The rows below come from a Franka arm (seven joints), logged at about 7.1 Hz.
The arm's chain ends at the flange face. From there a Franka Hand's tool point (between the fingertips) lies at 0.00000 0.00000 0.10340 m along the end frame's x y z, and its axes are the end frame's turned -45 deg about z.
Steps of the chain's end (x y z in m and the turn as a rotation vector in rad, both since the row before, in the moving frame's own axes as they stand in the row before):
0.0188 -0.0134 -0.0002 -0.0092 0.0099 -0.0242
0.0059 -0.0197 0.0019 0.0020 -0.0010 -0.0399
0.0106 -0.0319 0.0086 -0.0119 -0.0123 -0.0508
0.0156 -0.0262 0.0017 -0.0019 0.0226 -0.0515
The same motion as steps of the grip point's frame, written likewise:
0.0228 0.0052 -0.0002 -0.0135 0.0005 -0.0242
0.0182 -0.0100 0.0019 0.0021 0.0007 -0.0399
0.0283 -0.0150 0.0086 0.0003 -0.0171 -0.0508
0.0311 -0.0057 0.0017 -0.0173 0.0146 -0.0515

